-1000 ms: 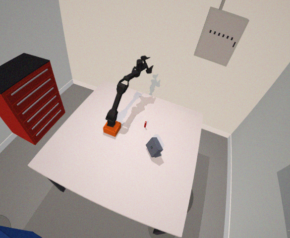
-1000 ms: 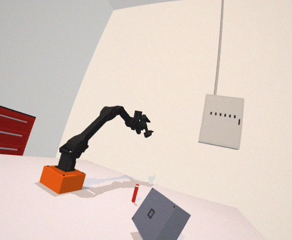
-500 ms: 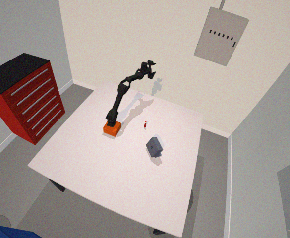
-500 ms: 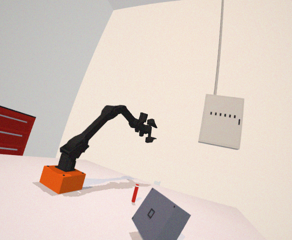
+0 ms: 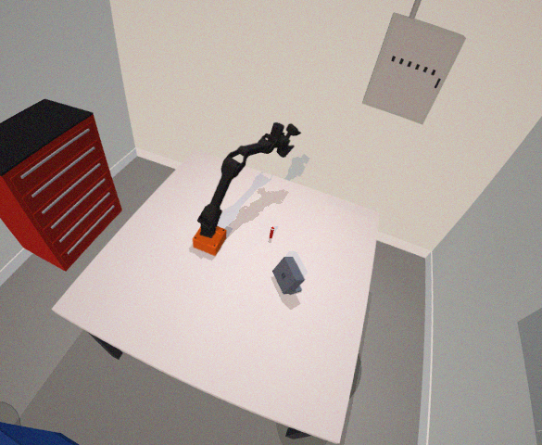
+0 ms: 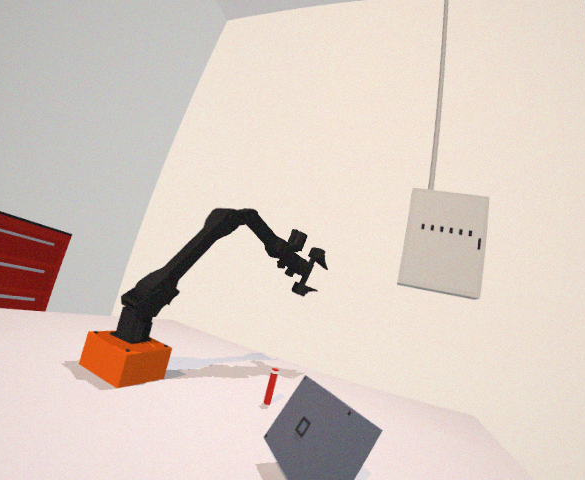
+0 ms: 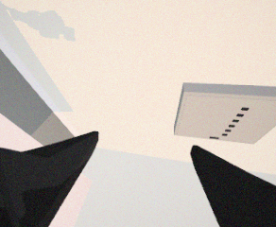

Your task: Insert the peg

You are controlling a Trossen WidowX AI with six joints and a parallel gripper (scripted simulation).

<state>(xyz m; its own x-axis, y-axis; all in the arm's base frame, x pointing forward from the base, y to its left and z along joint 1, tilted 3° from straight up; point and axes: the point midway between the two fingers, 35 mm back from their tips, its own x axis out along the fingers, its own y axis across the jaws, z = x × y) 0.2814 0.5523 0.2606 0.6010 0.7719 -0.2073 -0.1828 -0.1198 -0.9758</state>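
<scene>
My gripper tip is now 44 cm to the left of the red square peg and 29 cm above it. From my gripper tip the other things lie so: grey sloped panel 12 cm ahead, 69 cm to the right, 27 cm below.
</scene>
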